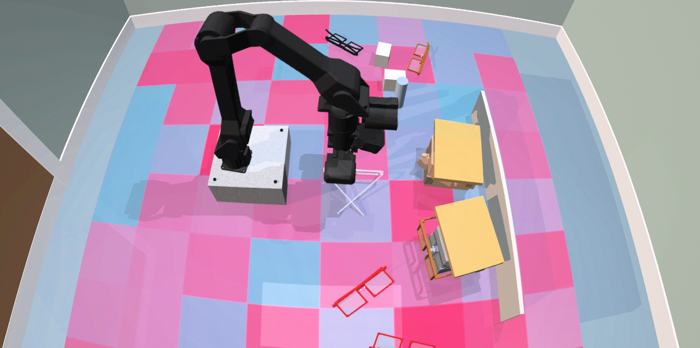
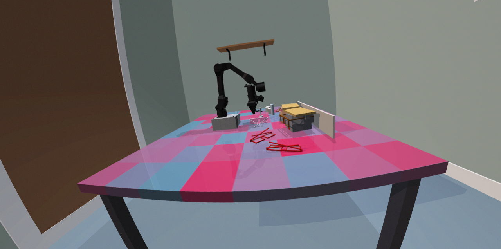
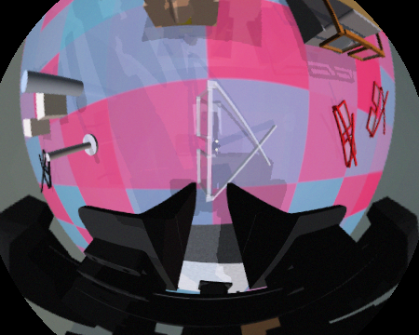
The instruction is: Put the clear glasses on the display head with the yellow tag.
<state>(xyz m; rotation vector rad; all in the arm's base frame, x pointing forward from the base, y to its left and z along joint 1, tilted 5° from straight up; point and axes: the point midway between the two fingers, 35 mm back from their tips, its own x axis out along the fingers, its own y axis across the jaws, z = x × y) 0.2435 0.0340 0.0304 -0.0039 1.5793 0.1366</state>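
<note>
My gripper tip is 22 cm to the right of the grey post, 5 cm above it and 1 cm short of it. Also, from my gripper tip: tall board: 39 cm ahead, 3 cm to the right, 2 cm below; skin-coloured head: 24 cm ahead, 6 cm to the left, 2 cm below; display head: 27 cm ahead, 16 cm to the right, 2 cm below.
</note>
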